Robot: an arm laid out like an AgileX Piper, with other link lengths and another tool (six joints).
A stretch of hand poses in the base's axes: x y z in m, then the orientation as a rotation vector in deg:
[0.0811, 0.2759, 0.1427, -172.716, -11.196, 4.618]
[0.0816, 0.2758, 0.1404, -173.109, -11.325, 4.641]
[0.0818, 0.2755, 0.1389, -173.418, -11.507, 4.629]
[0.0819, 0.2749, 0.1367, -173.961, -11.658, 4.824]
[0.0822, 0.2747, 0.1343, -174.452, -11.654, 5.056]
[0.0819, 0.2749, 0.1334, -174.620, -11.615, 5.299]
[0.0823, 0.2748, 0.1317, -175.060, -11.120, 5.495]
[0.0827, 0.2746, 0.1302, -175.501, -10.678, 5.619]
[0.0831, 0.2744, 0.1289, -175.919, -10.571, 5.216]
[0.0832, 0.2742, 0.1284, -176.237, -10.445, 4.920]
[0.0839, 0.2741, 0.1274, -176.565, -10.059, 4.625]
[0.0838, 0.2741, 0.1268, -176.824, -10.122, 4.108]
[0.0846, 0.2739, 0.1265, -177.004, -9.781, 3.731]
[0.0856, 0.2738, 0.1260, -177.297, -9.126, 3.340]
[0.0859, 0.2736, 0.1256, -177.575, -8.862, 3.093]
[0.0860, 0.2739, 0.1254, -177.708, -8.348, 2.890]
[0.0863, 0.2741, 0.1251, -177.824, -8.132, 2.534]
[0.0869, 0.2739, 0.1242, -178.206, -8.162, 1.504]
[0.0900, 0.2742, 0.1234, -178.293, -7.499, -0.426]
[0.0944, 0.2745, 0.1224, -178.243, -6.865, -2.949]
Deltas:
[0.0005, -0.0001, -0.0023, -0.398, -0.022, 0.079]
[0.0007, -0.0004, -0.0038, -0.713, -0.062, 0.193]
[0.0008, -0.0010, -0.0060, -1.274, 0.015, 0.290]
[0.0011, -0.0012, -0.0084, -1.779, 0.127, 0.288]
[0.0008, -0.0010, -0.0093, -1.961, 0.273, 0.269]
[0.0012, -0.0011, -0.0110, -2.391, 0.385, -0.053]
[0.0016, -0.0013, -0.0125, -2.820, 0.448, -0.343]
[0.0020, -0.0015, -0.0138, -3.203, 0.159, -0.434]
[0.0021, -0.0017, -0.0143, -3.494, -0.053, -0.532]
[0.0028, -0.0018, -0.0153, -3.786, -0.252, -0.797]
[0.0027, -0.0018, -0.0159, -4.012, -0.608, -0.780]
[0.0035, -0.0020, -0.0162, -4.155, -0.849, -1.017]
[0.0045, -0.0021, -0.0167, -4.401, -1.095, -1.457]
[0.0048, -0.0023, -0.0171, -4.655, -1.263, -1.639]
[0.0049, -0.0020, -0.0173, -4.761, -1.382, -1.978]
[0.0052, -0.0018, -0.0176, -4.851, -1.610, -2.132]
[0.0058, -0.0020, -0.0185, -5.179, -2.297, -2.154]
[0.0089, -0.0017, -0.0193, -5.164, -3.510, -2.654]
[0.0133, -0.0014, -0.0203, -5.020, -5.098, -3.157]

